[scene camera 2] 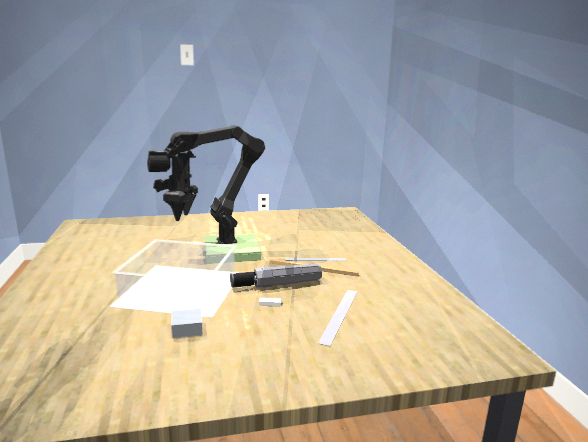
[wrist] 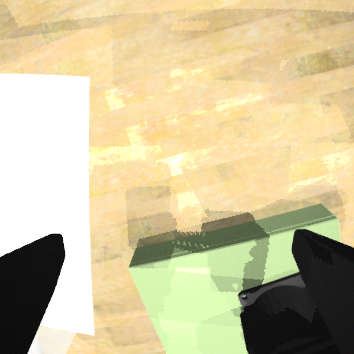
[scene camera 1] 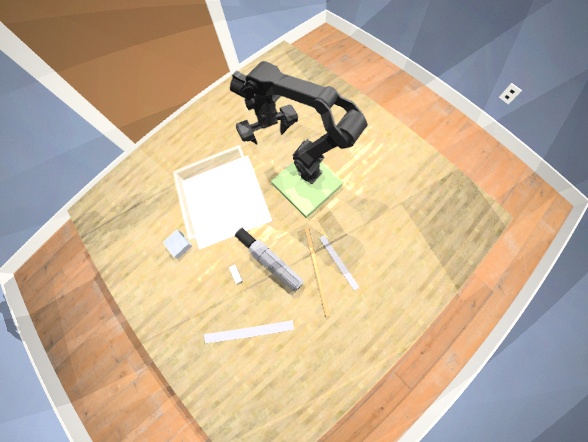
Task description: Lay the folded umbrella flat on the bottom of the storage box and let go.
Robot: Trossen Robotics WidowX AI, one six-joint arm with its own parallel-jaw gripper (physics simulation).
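Places are measured from the arm's base along level axes (x ahead, y left, z up), in millimetres.
Pixels of known places: gripper, fingertip midpoint: (scene camera 2: 181, 218) (wrist: 179, 243) (scene camera 1: 268, 138); arm's base at its link origin: (scene camera 2: 226, 240) (wrist: 280, 306) (scene camera 1: 310, 173).
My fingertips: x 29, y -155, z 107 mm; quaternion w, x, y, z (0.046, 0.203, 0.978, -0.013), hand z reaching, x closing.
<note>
For each thing: its top centre in the pictures, then the offset to it from my fingertips.
- folded umbrella at its top centre: (scene camera 2: 276, 266) (scene camera 1: 266, 257) dx +297, dy +241, dz -83 mm
- storage box at its top centre: (scene camera 2: 178, 258) (scene camera 1: 215, 189) dx +242, dy -38, dz -43 mm
- grey-blue block at its top centre: (scene camera 2: 186, 316) (scene camera 1: 175, 243) dx +474, dy -48, dz -104 mm
- small white piece at its top centre: (scene camera 2: 270, 299) (scene camera 1: 235, 273) dx +409, dy +186, dz -128 mm
- thin wooden stick at its top centre: (scene camera 2: 313, 265) (scene camera 1: 317, 270) dx +224, dy +388, dz -128 mm
The folded umbrella (scene camera 1: 276, 266) (scene camera 2: 288, 276), grey with a black handle, lies on the table outside the storage box. Its handle end is close to the box's edge. The storage box (scene camera 1: 225, 202) (scene camera 2: 175, 291) (wrist: 45, 150) has a bright white bottom and pale, see-through walls; part of it shows at the left of the wrist view. No object shows inside it. My gripper (scene camera 1: 270, 137) (scene camera 2: 182, 217) (wrist: 179, 243) is open and empty, pointing down high above the table between the box and the arm's base side, away from the umbrella. The umbrella does not show in the wrist view.
The arm's base stands on a green block (scene camera 1: 306, 197) (scene camera 2: 247, 256) (wrist: 200, 310). A grey-blue block (scene camera 1: 177, 244) (scene camera 2: 186, 324) and a small white piece (scene camera 1: 235, 274) (scene camera 2: 270, 302) lie near the box. A thin wooden stick (scene camera 1: 317, 274) and two pale strips (scene camera 1: 340, 263) (scene camera 1: 249, 332) lie around the umbrella.
</note>
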